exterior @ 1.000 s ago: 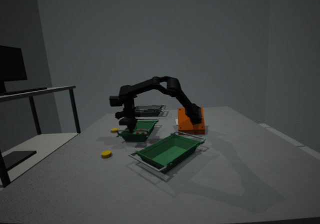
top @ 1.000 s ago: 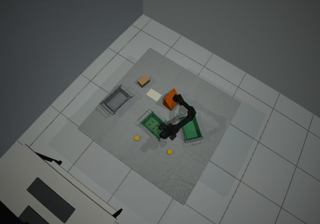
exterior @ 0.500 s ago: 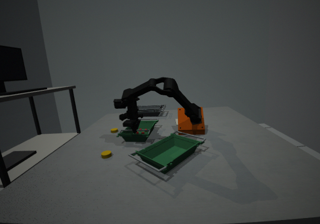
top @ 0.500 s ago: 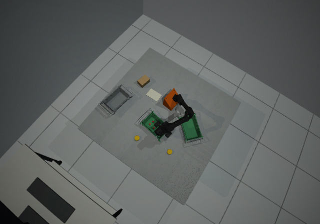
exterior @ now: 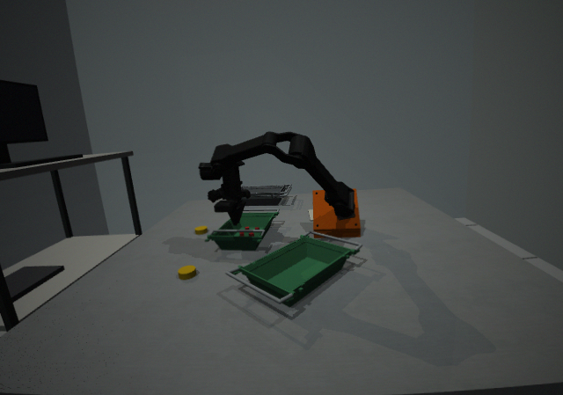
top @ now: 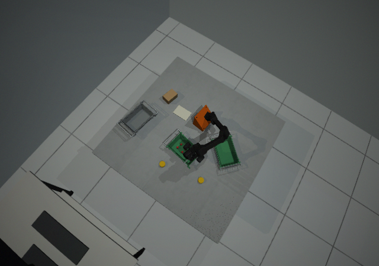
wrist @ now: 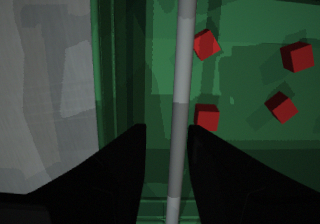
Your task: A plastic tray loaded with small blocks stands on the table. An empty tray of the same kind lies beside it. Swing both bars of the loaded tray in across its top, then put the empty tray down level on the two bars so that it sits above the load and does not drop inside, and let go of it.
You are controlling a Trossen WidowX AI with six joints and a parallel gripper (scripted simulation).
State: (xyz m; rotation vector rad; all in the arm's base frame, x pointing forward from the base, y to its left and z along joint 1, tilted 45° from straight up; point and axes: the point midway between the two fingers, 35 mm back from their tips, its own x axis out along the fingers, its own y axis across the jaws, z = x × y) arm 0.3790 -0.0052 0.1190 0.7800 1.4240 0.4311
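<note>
My gripper tip is now 200 mm past the green tray, 220 mm to the right of it and 50 mm above it. The rest, counted from my gripper tip: white pad: 320 mm behind, 310 mm to the right, 90 mm below; brown box: 390 mm behind, 490 mm to the right, 60 mm below.
</note>
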